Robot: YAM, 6 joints.
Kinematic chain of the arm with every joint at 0, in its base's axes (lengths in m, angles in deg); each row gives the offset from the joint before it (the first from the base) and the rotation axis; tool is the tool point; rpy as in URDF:
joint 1: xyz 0 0 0.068 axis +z
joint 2: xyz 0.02 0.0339 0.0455 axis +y
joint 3: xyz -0.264 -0.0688 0 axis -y
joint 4: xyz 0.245 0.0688 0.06 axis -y
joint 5: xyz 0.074 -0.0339 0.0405 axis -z
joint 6: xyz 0.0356 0 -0.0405 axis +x
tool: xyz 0 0 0 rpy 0 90 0
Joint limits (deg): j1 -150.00..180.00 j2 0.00..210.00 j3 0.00..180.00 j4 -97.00..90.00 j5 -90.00..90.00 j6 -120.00..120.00
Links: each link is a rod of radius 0.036 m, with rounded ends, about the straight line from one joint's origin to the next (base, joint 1, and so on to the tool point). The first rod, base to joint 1, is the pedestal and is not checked.
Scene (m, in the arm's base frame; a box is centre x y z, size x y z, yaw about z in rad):
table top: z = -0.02
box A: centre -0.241 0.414 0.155 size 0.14 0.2 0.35 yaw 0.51
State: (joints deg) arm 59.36 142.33 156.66 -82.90 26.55 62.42
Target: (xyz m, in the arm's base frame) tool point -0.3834 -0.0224 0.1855
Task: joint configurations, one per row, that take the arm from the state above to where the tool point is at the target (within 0.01 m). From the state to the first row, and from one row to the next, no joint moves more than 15 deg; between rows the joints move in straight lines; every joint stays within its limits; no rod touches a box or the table.
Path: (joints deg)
1: 72.75 129.74 164.16 -87.60 20.94 64.52
2: 86.15 117.16 171.67 -92.30 15.33 66.62
3: 99.54 104.57 179.17 -97.00 9.71 68.73
4: 112.95 108.71 166.88 -97.00 1.60 67.67
5: 126.36 112.85 154.58 -97.00 -6.52 66.62
6: 139.77 116.98 142.28 -97.00 -14.64 65.57
7: 153.18 121.12 129.98 -97.00 -22.76 64.52
8: 166.59 125.26 117.69 -97.00 -30.87 63.47
9: 180.00 129.40 105.39 -97.00 -38.99 62.42

